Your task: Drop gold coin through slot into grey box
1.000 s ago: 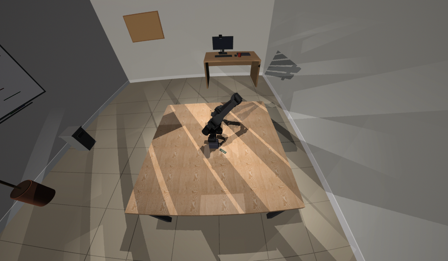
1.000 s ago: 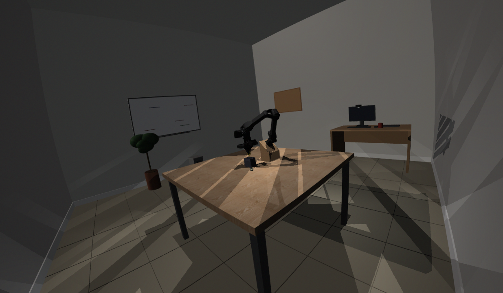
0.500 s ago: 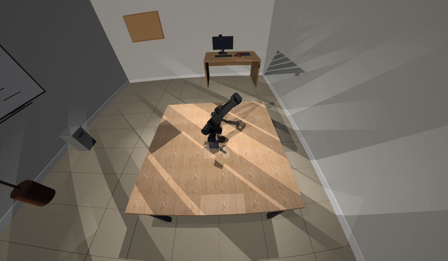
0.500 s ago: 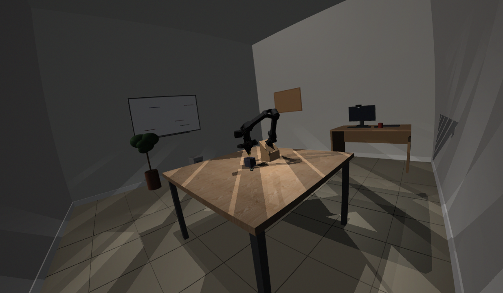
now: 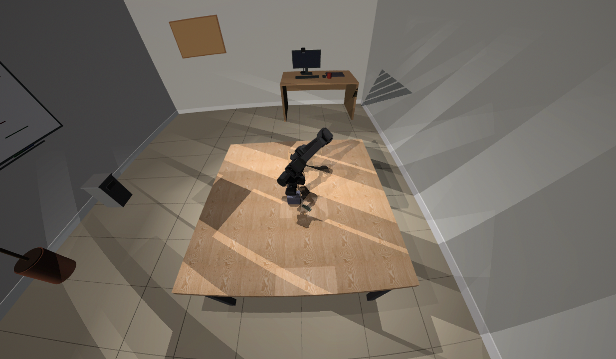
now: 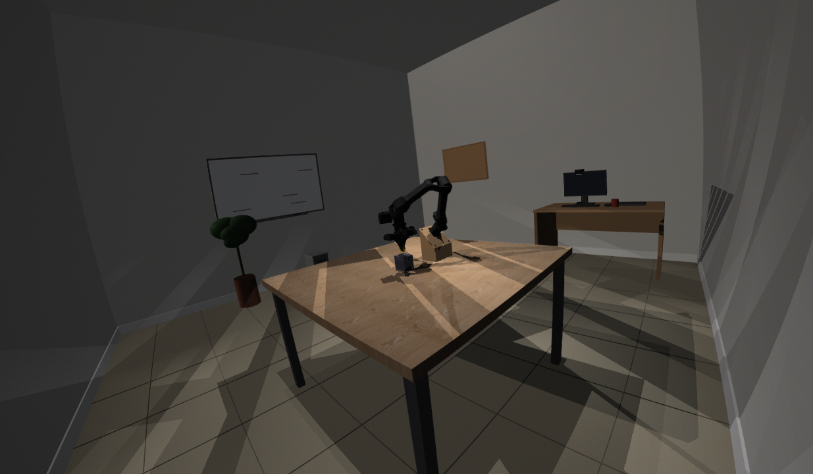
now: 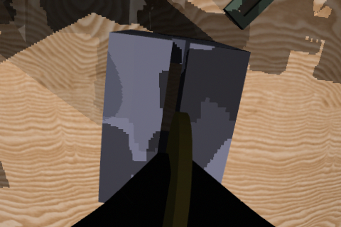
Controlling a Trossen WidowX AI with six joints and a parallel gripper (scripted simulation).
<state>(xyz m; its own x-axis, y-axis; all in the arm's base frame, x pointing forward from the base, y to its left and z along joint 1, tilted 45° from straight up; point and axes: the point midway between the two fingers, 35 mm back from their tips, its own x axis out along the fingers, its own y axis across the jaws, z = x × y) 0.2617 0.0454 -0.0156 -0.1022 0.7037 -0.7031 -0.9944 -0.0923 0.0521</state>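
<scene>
My gripper tip is now 10 mm below the gold coin.
</scene>
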